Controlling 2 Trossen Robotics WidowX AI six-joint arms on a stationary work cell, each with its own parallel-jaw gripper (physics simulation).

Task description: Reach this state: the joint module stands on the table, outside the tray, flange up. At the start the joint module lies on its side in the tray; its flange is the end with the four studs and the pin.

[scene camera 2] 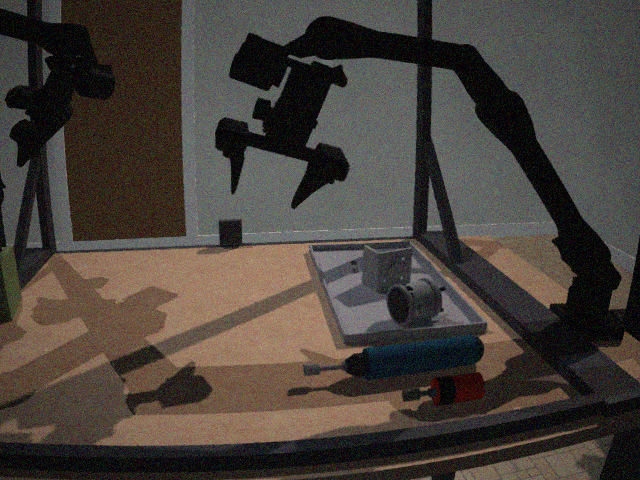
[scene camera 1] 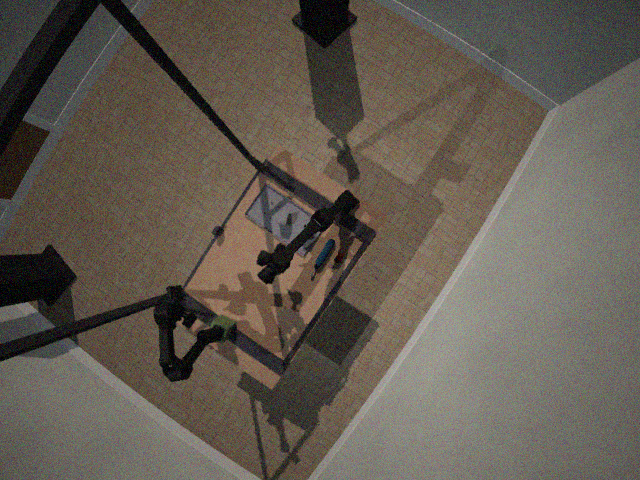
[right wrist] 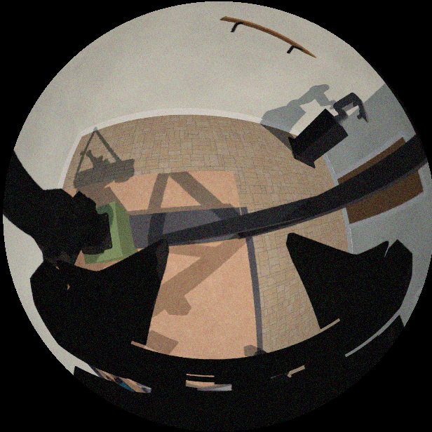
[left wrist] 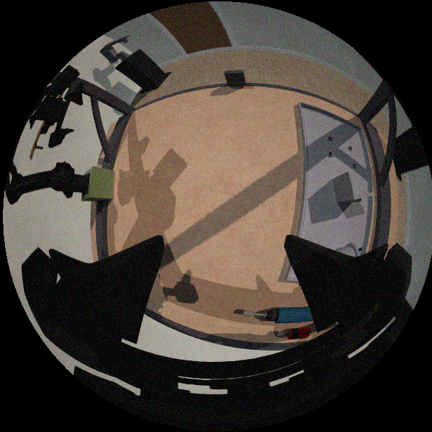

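Seen in the pictures: left gripper, fingertip midpoint: [scene camera 2: 262, 200]; right gripper, fingertip midpoint: [scene camera 2: 28, 156]; left arm's base, origin of the base link: [scene camera 2: 586, 315] [scene camera 1: 347, 201]; right arm's base, origin of the base link: [scene camera 1: 217, 331].
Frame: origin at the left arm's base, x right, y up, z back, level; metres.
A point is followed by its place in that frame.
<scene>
The grey joint module [scene camera 2: 413, 302] {x -0.007, y 0.026, z -0.292 m} lies on its side in the grey tray [scene camera 2: 372, 338] {x -0.044, y -0.014, z -0.351 m} [left wrist: 301, 130] [scene camera 1: 255, 209] {x 0.335, y -0.018, z -0.408 m}, near the tray's front end in scene camera 2. Its hollow round end faces left and a small stud or pin shows at its right end. In the left wrist view a finger hides most of it. My left gripper [scene camera 2: 263, 200] {x 0.024, y 0.166, z -0.513 m} [left wrist: 226, 242] is open and empty, high above the table, left of the tray in scene camera 2. My right gripper [right wrist: 229, 243] is open and empty, raised at the table's far-left side, away from the tray.
A grey angled bracket [scene camera 2: 385, 268] {x 0.143, y 0.024, z -0.326 m} stands in the tray behind the module. A blue tool [scene camera 2: 418, 356] {x -0.142, y 0.010, z -0.296 m} [scene camera 1: 324, 254] {x -0.126, y 0.019, z -0.297 m} and a red tool [scene camera 2: 460, 388] {x -0.211, y 0.005, z -0.252 m} lie in front of the tray. A green block [scene camera 2: 7, 284] {x -0.042, y 0.038, z -0.948 m} [left wrist: 100, 184] [right wrist: 117, 230] is at the left edge; a dark cube [scene camera 2: 230, 232] {x 0.381, y 0.011, z -0.646 m} is at the back.
</scene>
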